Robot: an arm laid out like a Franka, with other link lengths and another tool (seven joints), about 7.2 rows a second.
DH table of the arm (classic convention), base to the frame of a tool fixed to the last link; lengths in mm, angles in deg. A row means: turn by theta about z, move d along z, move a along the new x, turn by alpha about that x. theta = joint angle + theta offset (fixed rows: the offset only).
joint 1: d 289.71; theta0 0; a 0; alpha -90
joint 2: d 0; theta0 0; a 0; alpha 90
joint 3: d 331.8; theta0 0; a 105.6; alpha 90
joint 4: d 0; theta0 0; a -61.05; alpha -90
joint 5: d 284.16; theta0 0; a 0; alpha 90
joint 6: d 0; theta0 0; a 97.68; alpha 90
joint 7: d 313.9; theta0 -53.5; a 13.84; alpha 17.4
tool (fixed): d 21.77; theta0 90; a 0; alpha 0
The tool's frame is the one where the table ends.
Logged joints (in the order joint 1, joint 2, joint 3, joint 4, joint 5, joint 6, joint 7), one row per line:
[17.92, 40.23, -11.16, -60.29, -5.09, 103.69, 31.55]
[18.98, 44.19, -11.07, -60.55, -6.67, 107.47, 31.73]
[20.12, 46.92, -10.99, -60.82, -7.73, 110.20, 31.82]
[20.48, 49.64, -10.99, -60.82, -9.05, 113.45, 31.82]
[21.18, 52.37, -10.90, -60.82, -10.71, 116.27, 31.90]
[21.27, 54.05, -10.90, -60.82, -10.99, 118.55, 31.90]
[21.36, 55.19, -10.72, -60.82, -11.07, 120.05, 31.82]
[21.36, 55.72, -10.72, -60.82, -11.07, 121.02, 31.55]
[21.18, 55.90, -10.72, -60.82, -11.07, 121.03, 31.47]
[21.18, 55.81, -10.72, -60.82, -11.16, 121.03, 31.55]
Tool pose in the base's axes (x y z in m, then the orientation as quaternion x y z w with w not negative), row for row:
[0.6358, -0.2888, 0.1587, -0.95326, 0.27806, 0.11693, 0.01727]
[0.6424, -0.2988, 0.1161, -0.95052, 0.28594, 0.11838, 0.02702]
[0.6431, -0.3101, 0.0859, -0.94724, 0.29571, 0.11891, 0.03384]
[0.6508, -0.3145, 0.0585, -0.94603, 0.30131, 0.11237, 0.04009]
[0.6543, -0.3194, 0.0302, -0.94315, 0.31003, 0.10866, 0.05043]
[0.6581, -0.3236, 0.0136, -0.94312, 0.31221, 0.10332, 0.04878]
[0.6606, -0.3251, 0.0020, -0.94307, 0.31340, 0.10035, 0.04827]
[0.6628, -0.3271, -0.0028, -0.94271, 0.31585, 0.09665, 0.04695]
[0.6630, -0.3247, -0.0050, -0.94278, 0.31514, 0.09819, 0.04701]
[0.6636, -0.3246, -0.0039, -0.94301, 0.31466, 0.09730, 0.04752]
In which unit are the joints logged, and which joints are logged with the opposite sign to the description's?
The joints are logged in degrees. Opposite sign: joint 1, joint 5, joint 7.
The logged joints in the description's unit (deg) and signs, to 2 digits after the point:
[-17.92, 40.23, -11.16, -60.29, 5.09, 103.69, -31.55]
[-18.98, 44.19, -11.07, -60.55, 6.67, 107.47, -31.73]
[-20.12, 46.92, -10.99, -60.82, 7.73, 110.20, -31.82]
[-20.48, 49.64, -10.99, -60.82, 9.05, 113.45, -31.82]
[-21.18, 52.37, -10.90, -60.82, 10.71, 116.27, -31.90]
[-21.27, 54.05, -10.90, -60.82, 10.99, 118.55, -31.90]
[-21.36, 55.19, -10.72, -60.82, 11.07, 120.05, -31.82]
[-21.36, 55.72, -10.72, -60.82, 11.07, 121.02, -31.55]
[-21.18, 55.90, -10.72, -60.82, 11.07, 121.03, -31.47]
[-21.18, 55.81, -10.72, -60.82, 11.16, 121.03, -31.55]

